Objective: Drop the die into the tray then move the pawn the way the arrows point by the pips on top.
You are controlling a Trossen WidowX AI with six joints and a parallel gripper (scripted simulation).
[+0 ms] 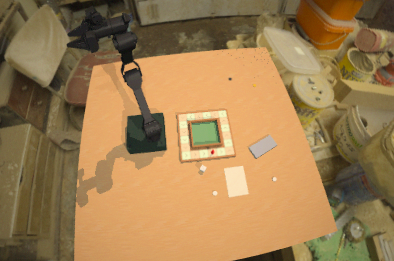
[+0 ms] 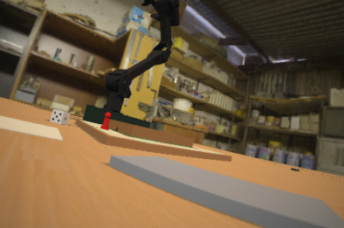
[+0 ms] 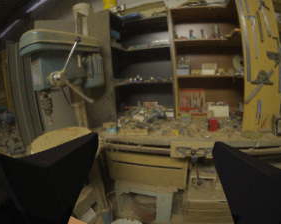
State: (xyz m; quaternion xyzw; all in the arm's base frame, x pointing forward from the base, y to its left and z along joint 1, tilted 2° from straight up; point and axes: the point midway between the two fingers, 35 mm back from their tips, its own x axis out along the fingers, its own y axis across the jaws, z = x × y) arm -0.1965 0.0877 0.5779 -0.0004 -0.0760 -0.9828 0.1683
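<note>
The white die is 63 cm below my gripper tip, 44 cm ahead of it and 27 cm to the right of it. Round my gripper tip: green dice tray 64 cm below, 48 cm ahead, 7 cm to the right; then cream card 65 cm below, 60 cm ahead, 35 cm to the right; then red pawn 62 cm below, 50 cm ahead, 19 cm to the right.
</note>
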